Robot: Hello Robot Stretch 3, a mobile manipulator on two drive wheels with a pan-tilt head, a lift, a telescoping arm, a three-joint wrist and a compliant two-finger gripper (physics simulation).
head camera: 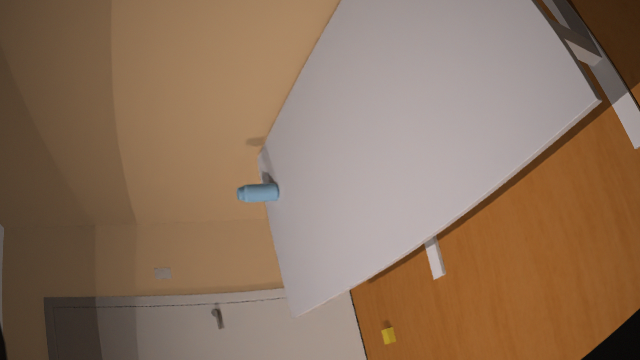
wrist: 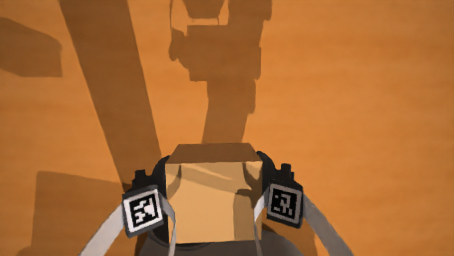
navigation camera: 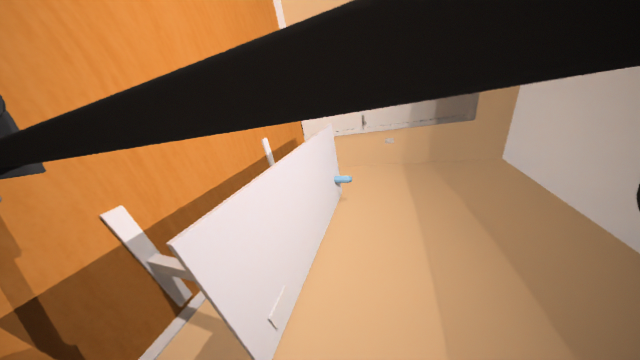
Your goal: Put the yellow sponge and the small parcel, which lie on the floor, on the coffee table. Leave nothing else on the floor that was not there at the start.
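Frame: origin at the robot's base, x ahead, y left, z up, level; metres.
Where they show: gripper, fingertip midpoint: (wrist: 214, 171).
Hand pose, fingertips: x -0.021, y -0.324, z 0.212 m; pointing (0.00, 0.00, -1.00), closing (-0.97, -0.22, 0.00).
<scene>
After its pixels a point has its place.
My gripper (wrist: 214, 171) @[y -0.324, x -0.021, z 0.212 m] is shut on the small parcel (wrist: 210, 212) @[y -0.315, x -0.020, z 0.256 m], a light brown box between the two fingers. The parcel is held above the wooden floor, with shadows beyond it. The yellow sponge (head camera: 388, 335) @[y 2.137, x -0.323, z 0.042 m] is a small yellow block on the floor at the bottom of the head view, beyond the white table's long edge. The white table (head camera: 425, 115) @[y 0.700, x 0.343, z 0.720 m] (navigation camera: 260, 230) @[y 0.565, x 0.338, z 0.720 m] appears tilted in both camera views; I cannot tell for certain that it is the coffee table. The gripper does not show in the head or navigation view.
A blue bottle (head camera: 260, 192) @[y 1.646, x 0.446, z 0.801 m] (navigation camera: 343, 179) @[y 1.646, x 0.446, z 0.814 m] stands at the table's far end. White table feet (head camera: 435, 260) (navigation camera: 122, 225) rest on the floor. A wall runs along one long side. A pale door (head camera: 175, 330) @[y 2.577, x -0.142, z 1.210 m] is beyond the far end. A black robot part (navigation camera: 300, 75) @[y 0.116, x -0.064, z 1.209 m] crosses the navigation view.
</scene>
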